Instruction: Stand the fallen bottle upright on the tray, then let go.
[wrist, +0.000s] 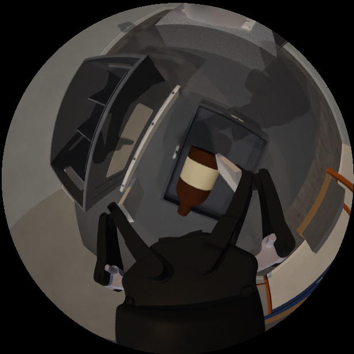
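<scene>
The brown bottle (187, 192) with a cream label lies on its side in the dark, low-walled tray (242, 142). Its base points to the top of the wrist view and its neck points down and slightly left, over the tray's near rim. My gripper (177, 174) is wide open with nothing held between its fingers. The right fingertip is beside the bottle's right side and overlaps its edge in the view. The left fingertip is well to the left of the bottle, outside the tray. Whether the right fingertip touches the bottle, I cannot tell.
A large dark bin (86, 165) with inner dividers stands to the left of the tray. A pale rail (150, 136) with screws runs between them. A grey-brown panel with an orange-brown edge (324, 215) is at the far right.
</scene>
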